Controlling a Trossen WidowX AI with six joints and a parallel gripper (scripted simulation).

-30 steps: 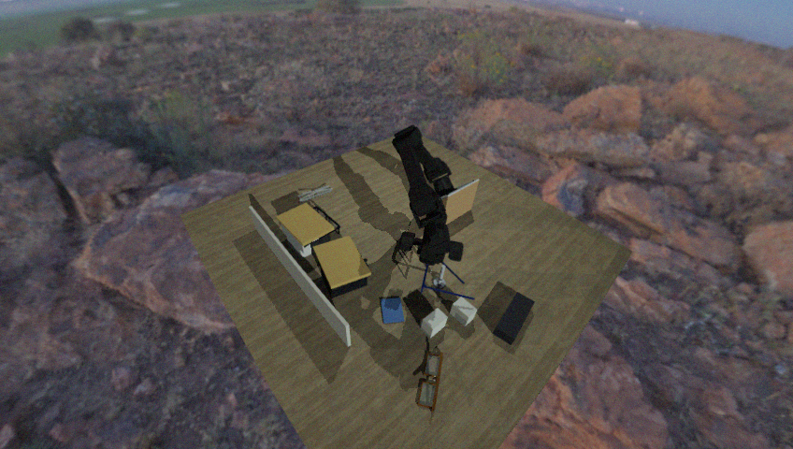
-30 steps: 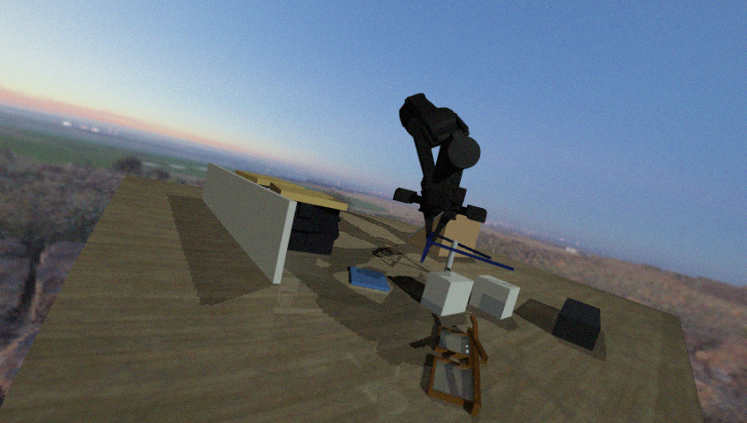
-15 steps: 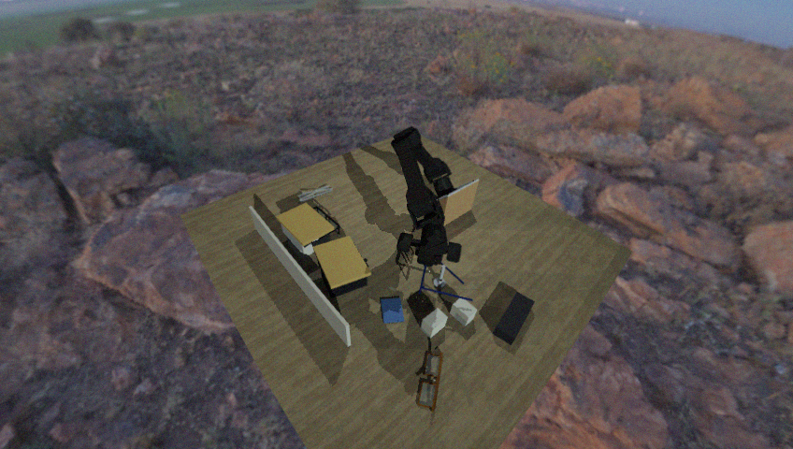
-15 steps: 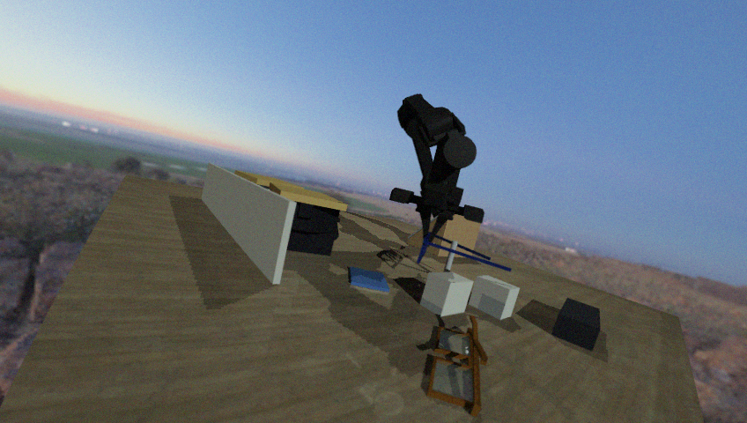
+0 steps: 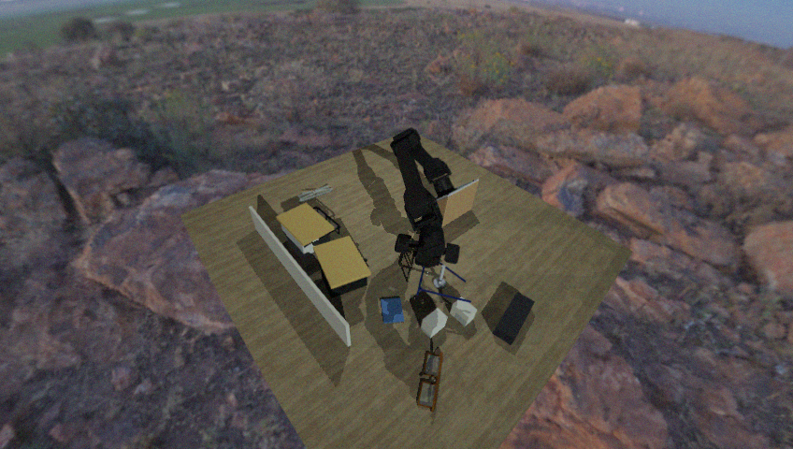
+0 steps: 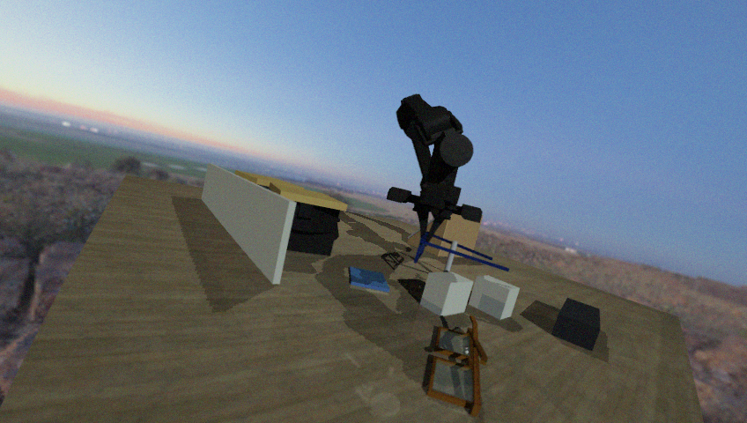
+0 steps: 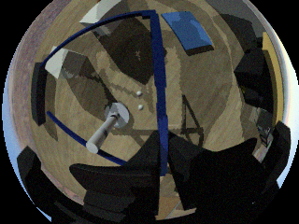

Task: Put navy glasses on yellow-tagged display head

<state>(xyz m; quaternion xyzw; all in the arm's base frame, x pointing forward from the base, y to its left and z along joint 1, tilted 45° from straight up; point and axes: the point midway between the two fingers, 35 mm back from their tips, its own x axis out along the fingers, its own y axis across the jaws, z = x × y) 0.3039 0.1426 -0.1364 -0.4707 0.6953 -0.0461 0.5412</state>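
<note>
Right now my gripper tip is 5 cm to the right of the grey post, 4 cm above it and 3 cm past it. From my gripper tip the other things lie so: blue pad 15 cm ahead, 6 cm below, 4 cm to the left; then black box 29 cm to the left, 11 cm behind, 4 cm below; then long white wall 33 cm ahead, 25 cm to the right.
</note>
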